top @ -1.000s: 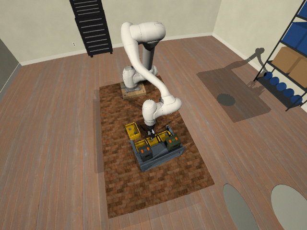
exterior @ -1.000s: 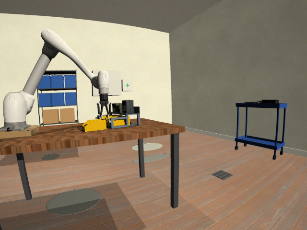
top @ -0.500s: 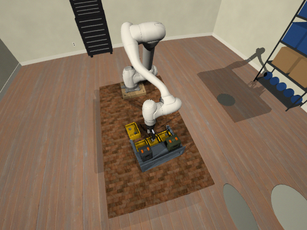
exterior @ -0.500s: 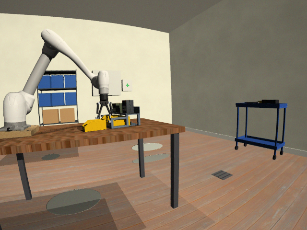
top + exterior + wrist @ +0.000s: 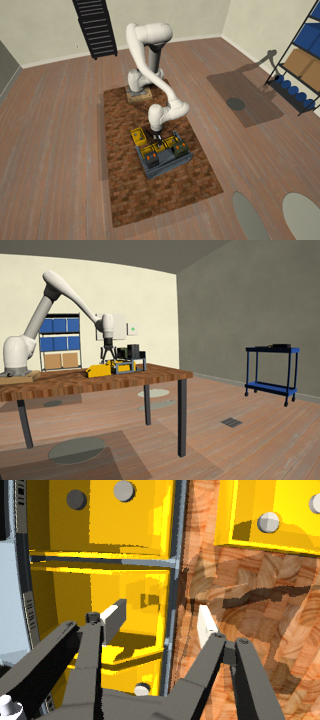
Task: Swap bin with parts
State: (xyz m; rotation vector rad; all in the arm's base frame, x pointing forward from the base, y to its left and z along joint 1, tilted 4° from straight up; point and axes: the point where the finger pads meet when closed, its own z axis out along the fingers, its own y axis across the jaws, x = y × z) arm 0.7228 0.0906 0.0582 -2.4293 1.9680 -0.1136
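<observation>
My hand is 10 mm past the shelf lip and 60 mm above it. Round my hand: dark box (200 mm ahead, 80 mm to the right, 100 mm above); board (180 mm ahead, 40 mm to the left, 30 mm above); green box (150 mm ahead, 150 mm to the left, 80 mm above).
</observation>
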